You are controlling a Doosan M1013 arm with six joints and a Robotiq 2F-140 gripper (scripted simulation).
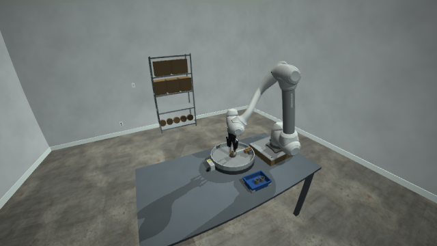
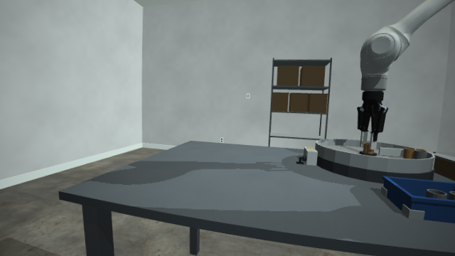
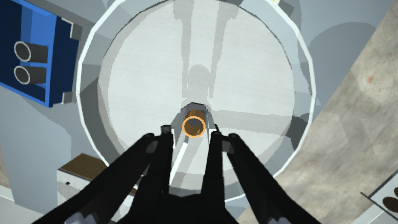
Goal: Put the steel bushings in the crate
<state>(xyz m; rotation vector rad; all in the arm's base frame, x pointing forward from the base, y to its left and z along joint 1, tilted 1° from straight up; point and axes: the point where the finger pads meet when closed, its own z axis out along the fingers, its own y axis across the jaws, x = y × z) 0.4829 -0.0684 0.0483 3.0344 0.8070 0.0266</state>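
My gripper is now 6 cm above the turning table. The rest, counted from my hand: blue crate (37 cm to the left, 9 cm below, 6 cm behind).
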